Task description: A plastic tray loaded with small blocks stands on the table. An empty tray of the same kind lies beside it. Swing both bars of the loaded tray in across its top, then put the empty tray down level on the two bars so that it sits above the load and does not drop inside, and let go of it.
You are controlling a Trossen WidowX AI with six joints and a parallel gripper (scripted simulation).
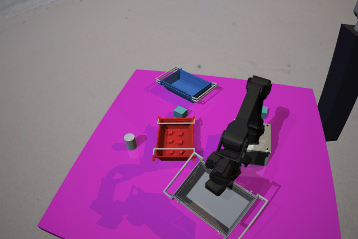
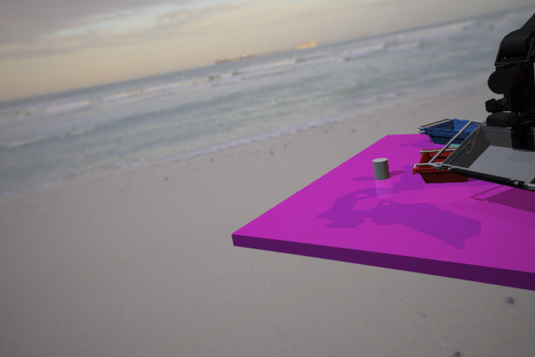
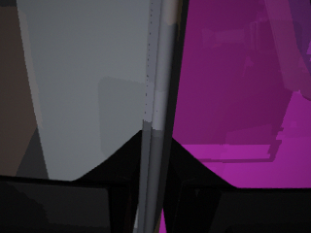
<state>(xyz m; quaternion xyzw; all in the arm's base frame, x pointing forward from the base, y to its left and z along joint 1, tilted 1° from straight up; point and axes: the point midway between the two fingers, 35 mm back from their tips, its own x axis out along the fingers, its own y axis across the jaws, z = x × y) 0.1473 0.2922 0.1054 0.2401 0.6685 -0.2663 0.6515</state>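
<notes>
My gripper tip is 6 cm to the right of the grey tray and 5 cm short of it. From my gripper tip the other things lie so: grey cylinder: 44 cm ahead, 34 cm to the right, 14 cm below.
</notes>
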